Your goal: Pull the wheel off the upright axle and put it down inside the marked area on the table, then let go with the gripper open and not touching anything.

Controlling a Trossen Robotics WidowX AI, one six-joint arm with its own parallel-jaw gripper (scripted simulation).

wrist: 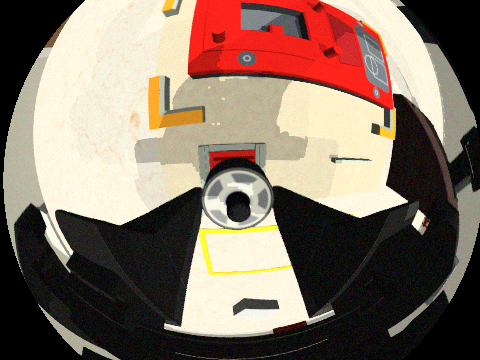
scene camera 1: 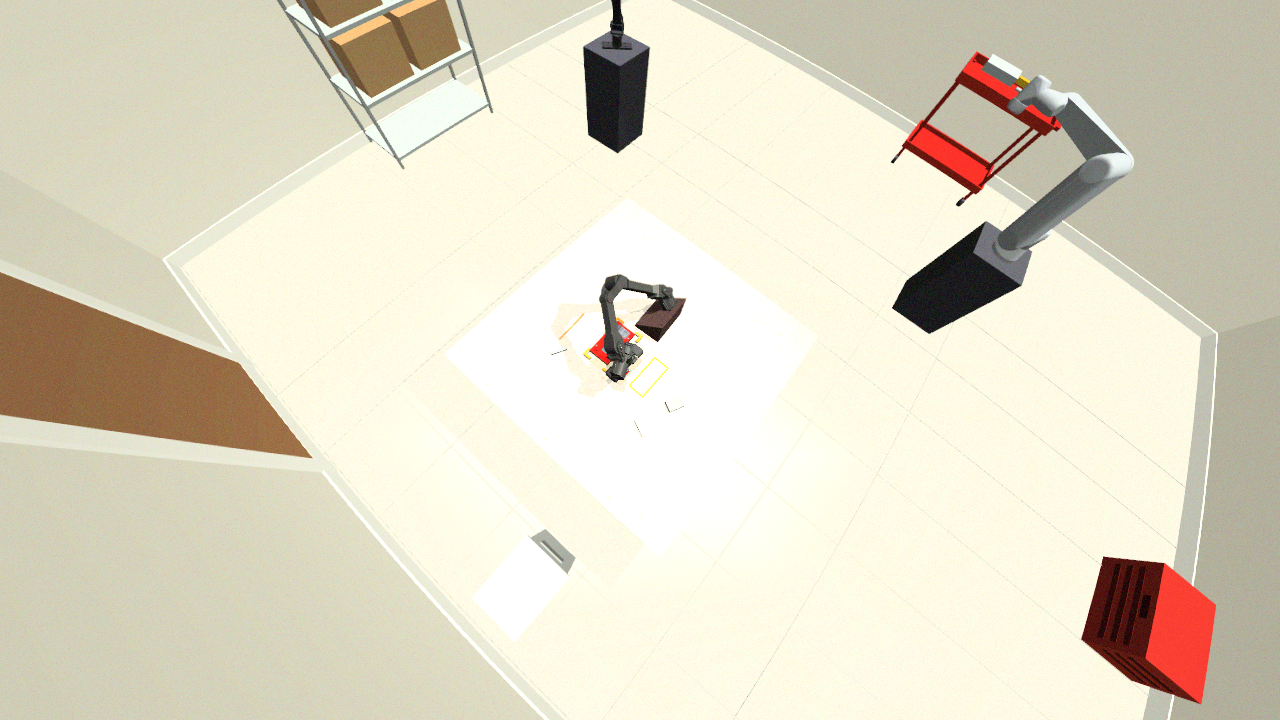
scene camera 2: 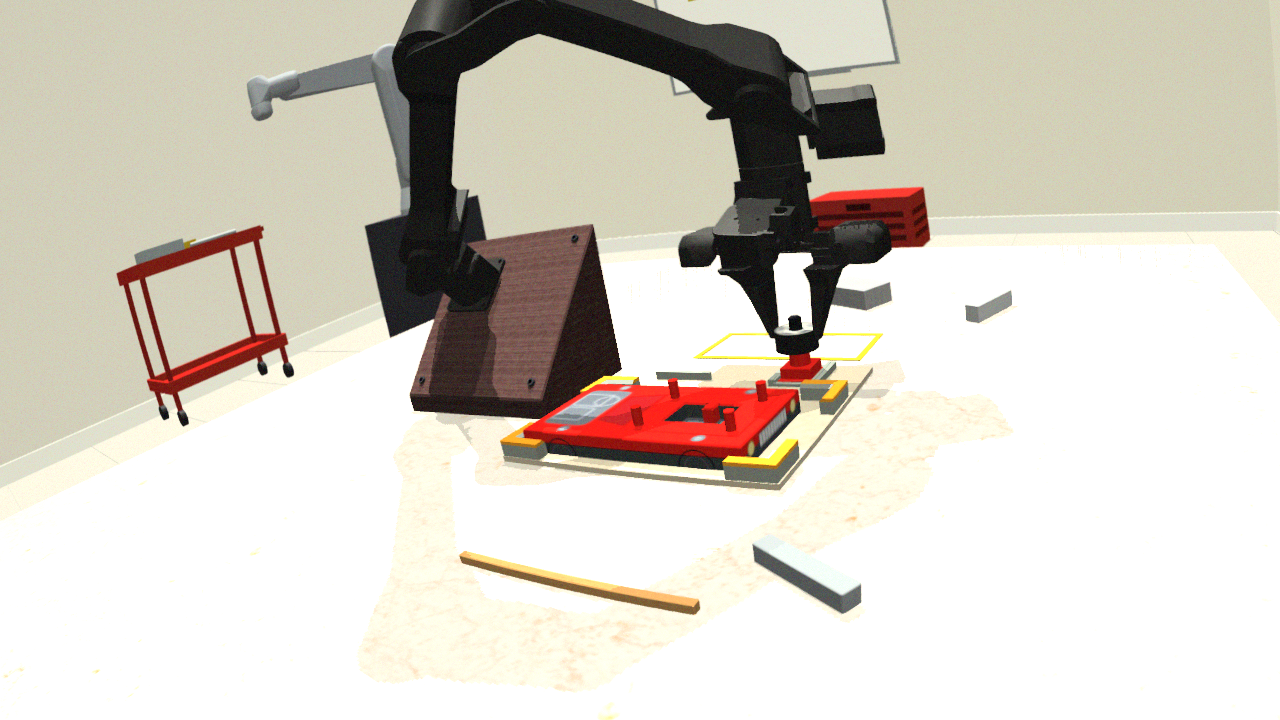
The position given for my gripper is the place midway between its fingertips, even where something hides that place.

Observation:
In view: my gripper (scene camera 2: 796,338), a wheel (scene camera 2: 787,342) and a wooden stick (scene camera 2: 668,602).
The wheel also shows in the wrist view (wrist: 231,175). My gripper is seen too in the wrist view (wrist: 237,194). The wrist view does not show the wooden stick: it is out of frame.

